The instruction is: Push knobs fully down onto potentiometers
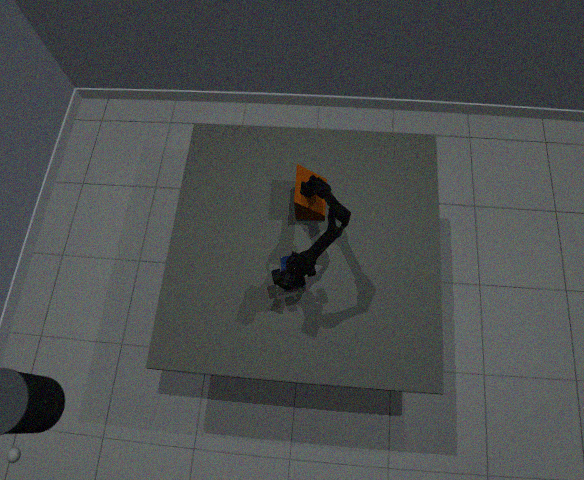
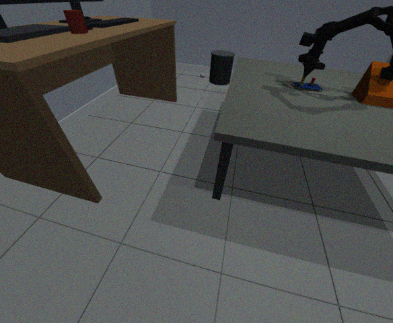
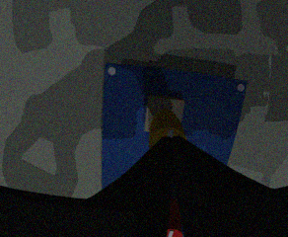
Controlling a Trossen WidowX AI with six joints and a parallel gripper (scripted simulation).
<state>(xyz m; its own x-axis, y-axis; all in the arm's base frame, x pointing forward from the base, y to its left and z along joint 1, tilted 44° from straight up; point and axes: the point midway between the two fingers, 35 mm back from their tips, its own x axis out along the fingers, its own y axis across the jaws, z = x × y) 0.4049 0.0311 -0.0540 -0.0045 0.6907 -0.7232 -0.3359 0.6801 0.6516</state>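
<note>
The yellow knob is 10 mm below my gripper tip. From my gripper tip the other things lie so: red knob: 70 mm behind, 20 mm to the right, 20 mm below.
</note>
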